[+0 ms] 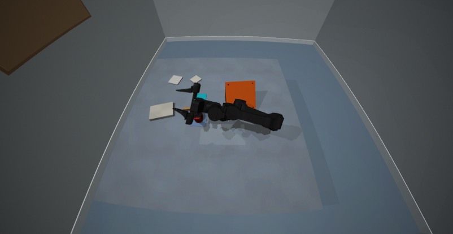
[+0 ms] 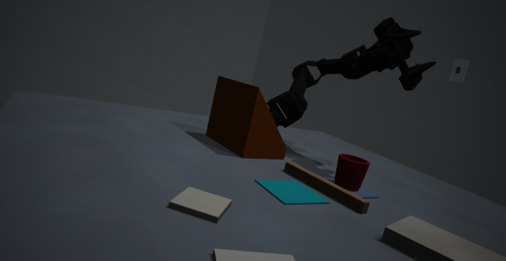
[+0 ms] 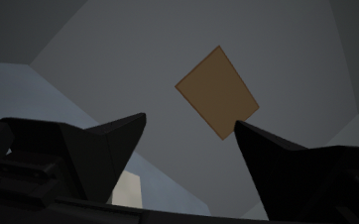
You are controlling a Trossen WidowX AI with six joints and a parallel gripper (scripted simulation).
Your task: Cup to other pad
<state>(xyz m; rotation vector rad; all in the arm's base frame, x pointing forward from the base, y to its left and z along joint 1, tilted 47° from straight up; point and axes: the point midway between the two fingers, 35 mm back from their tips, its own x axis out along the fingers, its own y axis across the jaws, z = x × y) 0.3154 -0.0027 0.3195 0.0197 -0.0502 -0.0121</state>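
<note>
Now: the red cup 330 mm below my gripper tip, 110 mm to the right of it and 30 mm behind it. The rest, counted from my gripper tip: pale blue pad (370 mm below, 110 mm to the right, 20 mm behind); teal pad (370 mm below, 290 mm to the right, 20 mm ahead); wooden bar (360 mm below, 200 mm to the right).
</note>
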